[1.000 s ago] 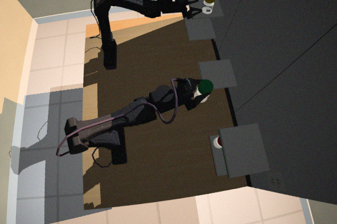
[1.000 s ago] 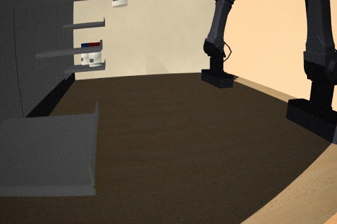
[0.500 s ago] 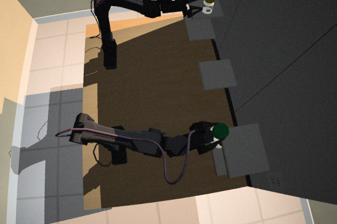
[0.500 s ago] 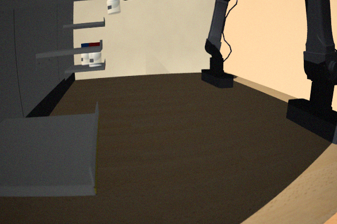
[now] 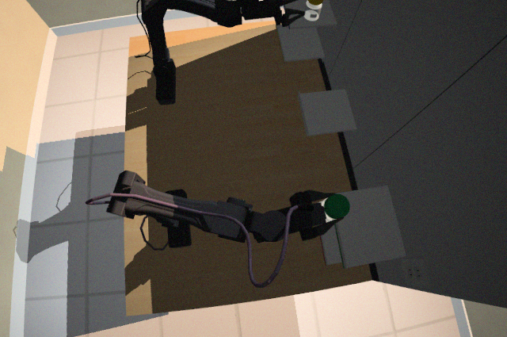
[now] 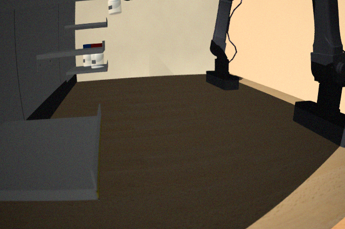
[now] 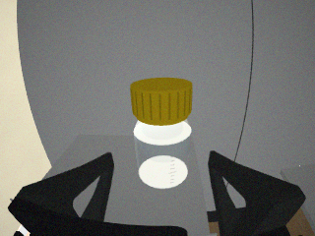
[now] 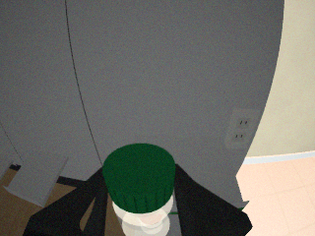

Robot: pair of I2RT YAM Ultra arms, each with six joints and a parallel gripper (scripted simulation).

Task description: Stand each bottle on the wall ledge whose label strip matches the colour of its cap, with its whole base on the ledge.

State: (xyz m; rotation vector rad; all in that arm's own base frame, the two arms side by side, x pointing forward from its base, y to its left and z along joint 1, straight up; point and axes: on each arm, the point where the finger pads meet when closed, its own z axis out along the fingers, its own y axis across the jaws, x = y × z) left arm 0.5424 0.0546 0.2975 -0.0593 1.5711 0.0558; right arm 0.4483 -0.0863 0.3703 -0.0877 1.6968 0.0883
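Now: the green strip 130 mm below my right hand, 50 mm to the right of it and 30 mm ahead of it. The rest, counted from my right hand: red-capped bottle (270 mm below, 70 mm ahead, 10 mm to the left); blue-capped bottle (270 mm below, 120 mm ahead, 100 mm to the right); green-capped bottle (50 mm below).
My left hand is 5 cm short of the yellow-capped bottle and 1 cm above it. From my left hand the other things lie so: yellow strip (3 cm behind, 6 cm to the left, 25 cm below); then blue strip (3 cm behind, 6 cm to the left, 6 cm below); then green-capped bottle (10 cm behind, 69 cm to the right, 3 cm above).
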